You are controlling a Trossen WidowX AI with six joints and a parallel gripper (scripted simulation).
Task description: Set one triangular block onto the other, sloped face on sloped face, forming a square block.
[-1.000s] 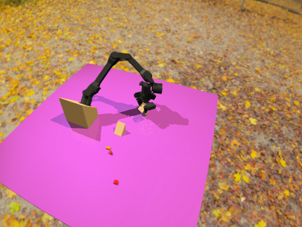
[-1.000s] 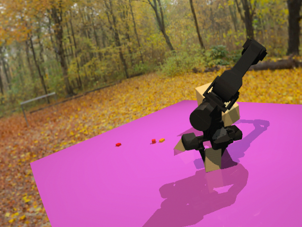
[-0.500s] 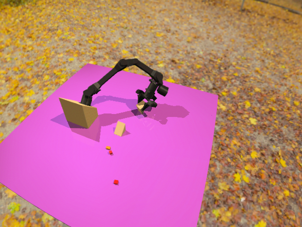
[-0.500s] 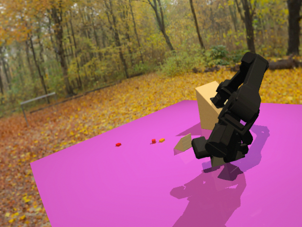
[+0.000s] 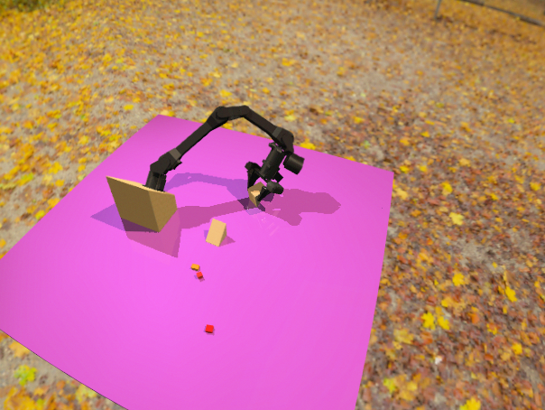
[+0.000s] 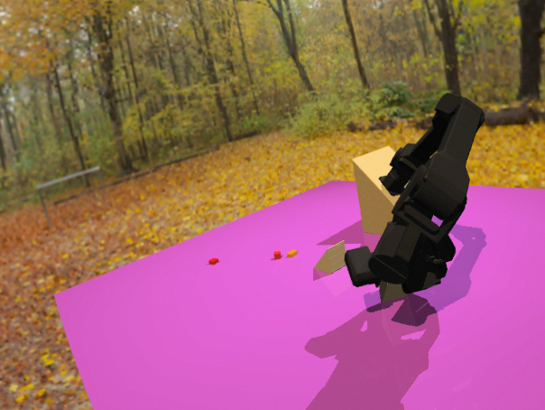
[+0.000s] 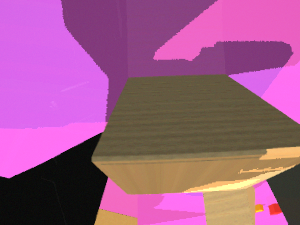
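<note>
Now: gripper tip 1 cm to the right of the triangular block and 1 cm below it. The rest, counted from my gripper tip: tan wooden square block: 21 cm to the right, 3 cm behind, 2 cm below; then orange piece: 37 cm to the right, 3 cm below, 2 cm behind.
</note>
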